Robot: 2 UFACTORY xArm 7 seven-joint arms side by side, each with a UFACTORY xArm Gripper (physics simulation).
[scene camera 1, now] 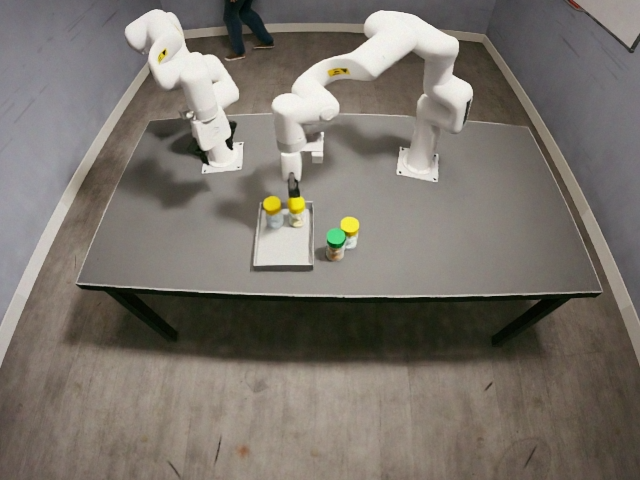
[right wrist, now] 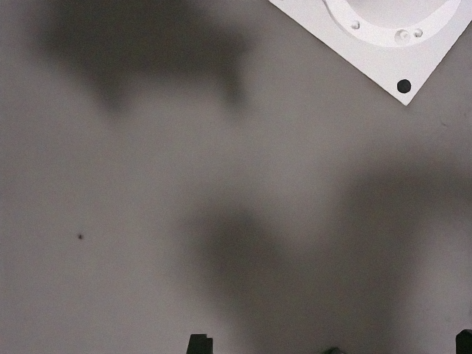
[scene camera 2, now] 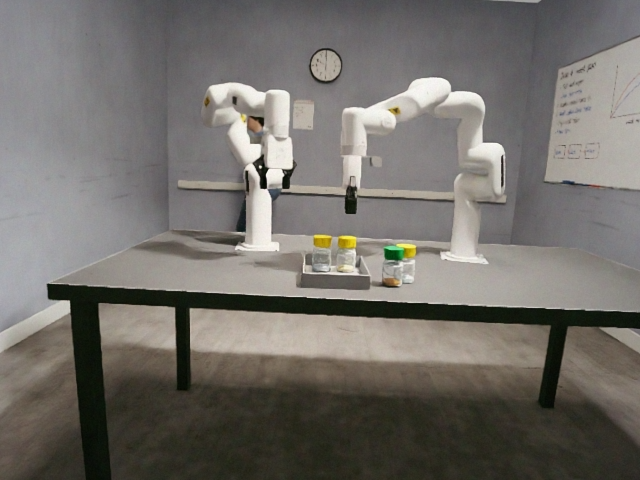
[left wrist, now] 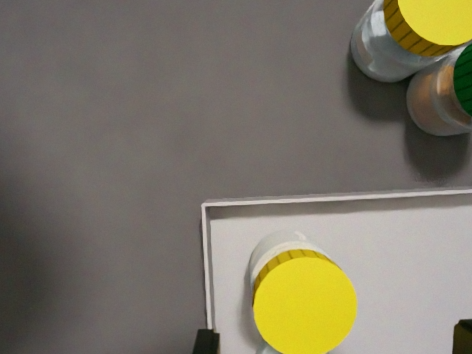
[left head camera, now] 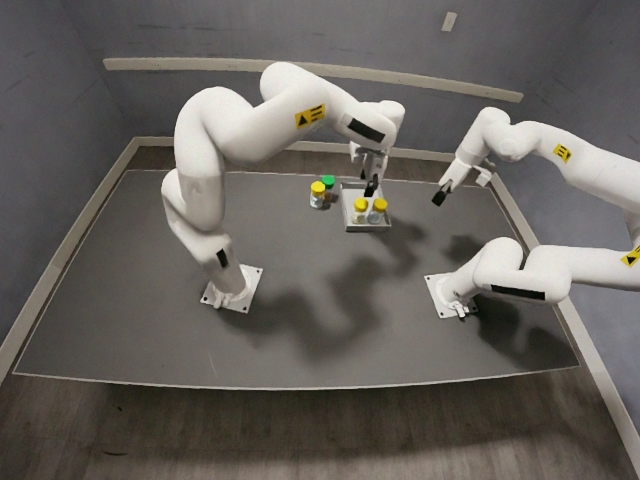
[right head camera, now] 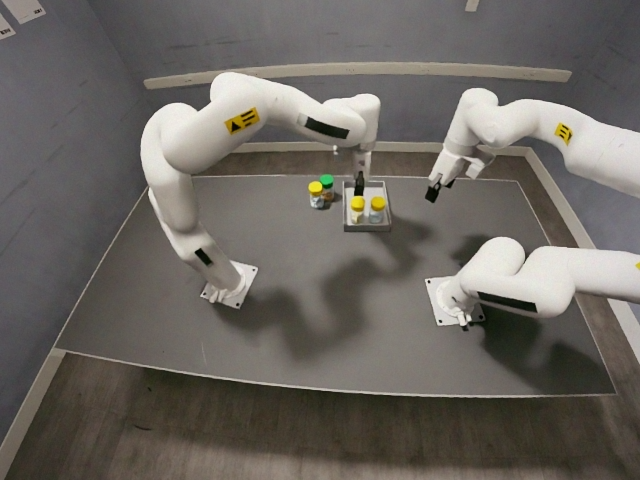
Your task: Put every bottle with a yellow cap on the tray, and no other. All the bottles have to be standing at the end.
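Pixels of known places: left gripper, fingertip midpoint: (scene camera 1: 295, 185) (scene camera 2: 350, 211) (left head camera: 365, 187) (right head camera: 358, 186); right gripper, fingertip midpoint: (scene camera 1: 218, 155) (scene camera 2: 274, 189) (left head camera: 441, 197) (right head camera: 437, 193); left arm's base, link origin: (scene camera 1: 418, 163) (scene camera 2: 462, 257) (left head camera: 232, 285) (right head camera: 229, 282); right arm's base, link origin: (scene camera 1: 223, 157) (scene camera 2: 258, 246) (left head camera: 450, 293) (right head camera: 454, 299).
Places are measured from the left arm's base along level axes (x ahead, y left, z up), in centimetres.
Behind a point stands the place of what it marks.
Observation:
A yellow-capped bottle with pale contents (left head camera: 360, 205) {x 36.8, y -37.9, z 10.7 cm} (right head camera: 357, 207) {x 35.7, y -38.6, z 10.5 cm} (scene camera 1: 296, 210) {x 40.8, y -37.4, z 10.1 cm} (scene camera 2: 346, 253) {x 40.9, y -37.8, z 6.3 cm} (left wrist: 305, 305) {x 38.2, y -38.1, z 10.8 cm} and a yellow-capped bottle with blue-grey contents (left head camera: 378, 210) {x 37.5, y -45.2, z 9.3 cm} (right head camera: 376, 209) {x 37.3, y -45.4, z 9.4 cm} (scene camera 1: 272, 210) {x 42.7, y -44.5, z 10.5 cm} (scene camera 2: 321, 253) {x 42.9, y -45.0, z 6.1 cm} stand on the grey tray (left head camera: 367, 228) {x 33.4, y -42.9, z 2.3 cm} (right head camera: 367, 227) {x 33.6, y -43.4, z 2.6 cm} (scene camera 1: 283, 267) {x 56.9, y -37.6, z 2.4 cm} (scene camera 2: 336, 280) {x 56.8, y -37.6, z 2.4 cm} (left wrist: 325, 198) {x 39.4, y -32.7, z 4.0 cm}. A third yellow-capped bottle (left head camera: 317, 194) {x 39.9, y -20.9, z 8.8 cm} (right head camera: 315, 194) {x 40.0, y -21.2, z 8.9 cm} (scene camera 1: 349, 227) {x 43.7, y -20.5, z 10.5 cm} (scene camera 2: 408, 253) {x 45.1, y -19.7, z 8.9 cm} (left wrist: 435, 22) {x 42.3, y -22.1, z 10.5 cm} stands off the tray, close beside a green-capped bottle (left head camera: 328, 181) {x 46.6, y -24.0, z 10.5 cm} (right head camera: 326, 180) {x 46.9, y -23.8, z 10.5 cm} (scene camera 1: 335, 245) {x 50.2, y -23.3, z 9.7 cm} (scene camera 2: 392, 263) {x 50.0, y -23.7, z 6.7 cm} (left wrist: 440, 105) {x 45.3, y -25.4, z 5.8 cm}. My left gripper (left head camera: 370, 187) {x 38.2, y -37.9, z 18.6 cm} (scene camera 1: 293, 188) {x 38.2, y -37.9, z 18.6 cm} (scene camera 2: 350, 202) {x 38.2, y -37.9, z 18.6 cm} is open above the pale bottle. My right gripper (scene camera 2: 275, 183) {x 35.6, y -62.7, z 23.8 cm} (right wrist: 327, 345) {x 35.6, y -62.7, z 23.8 cm} is open, high over the table.
The right arm's base plate (left head camera: 433, 281) {x 16.9, y -70.0, z 0.1 cm} (scene camera 1: 206, 168) {x 20.7, y -80.8, z 0.1 cm} (right wrist: 375, 65) {x 18.8, y -70.9, z 0.1 cm} and the left arm's base plate (left head camera: 253, 273) {x 5.7, y -5.5, z 0.1 cm} (scene camera 1: 403, 173) {x 7.0, y -5.5, z 0.1 cm} are fixed to the grey table (left head camera: 310, 356) {x -16.4, y -30.3, z 0.0 cm} (scene camera 1: 439, 248) {x 37.8, y 9.5, z 0.0 cm}. In scene camera 1 the two off-tray bottles stand to the right of the tray, near its wall.

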